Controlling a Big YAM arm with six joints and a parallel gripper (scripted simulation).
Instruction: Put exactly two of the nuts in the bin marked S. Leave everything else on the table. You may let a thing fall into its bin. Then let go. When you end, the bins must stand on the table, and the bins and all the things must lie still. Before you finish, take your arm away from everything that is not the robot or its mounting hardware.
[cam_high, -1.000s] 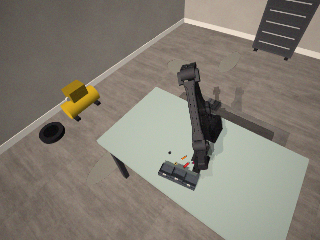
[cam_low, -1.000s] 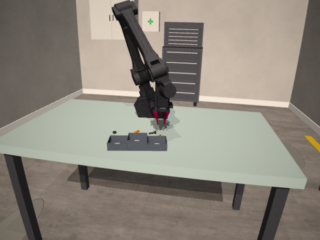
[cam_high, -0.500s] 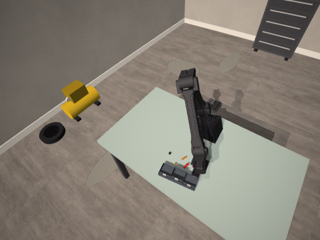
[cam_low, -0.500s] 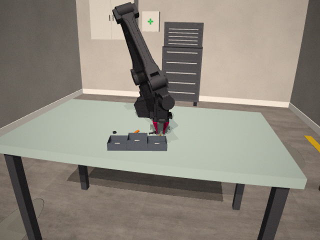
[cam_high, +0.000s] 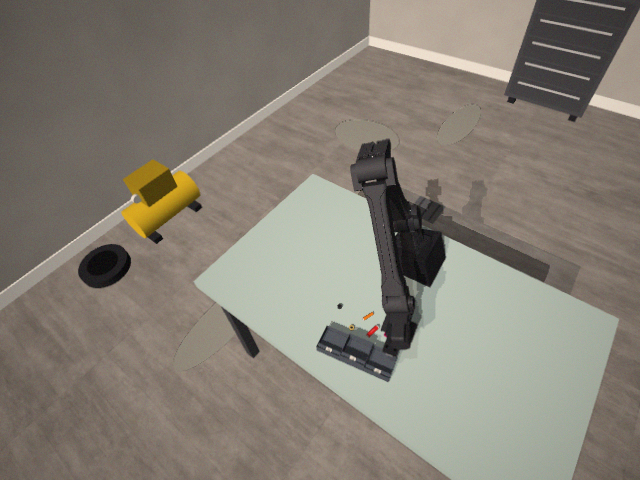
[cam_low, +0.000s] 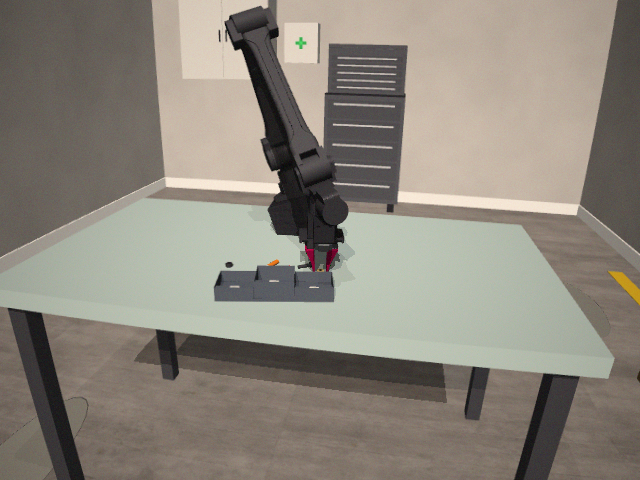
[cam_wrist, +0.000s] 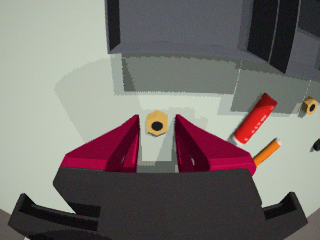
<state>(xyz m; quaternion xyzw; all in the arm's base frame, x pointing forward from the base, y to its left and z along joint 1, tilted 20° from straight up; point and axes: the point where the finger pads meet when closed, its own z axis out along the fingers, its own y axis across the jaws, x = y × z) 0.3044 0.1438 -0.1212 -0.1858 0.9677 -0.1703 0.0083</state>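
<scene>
The black bolt lies 40 mm to the right of my hand, 20 mm behind it and 10 mm below it. Round my hand: black nut: 220 mm to the right, 40 mm ahead, 10 mm below; then red cylinder: 80 mm to the right, 30 mm ahead; then orange piece: 120 mm to the right, 10 mm below.
</scene>
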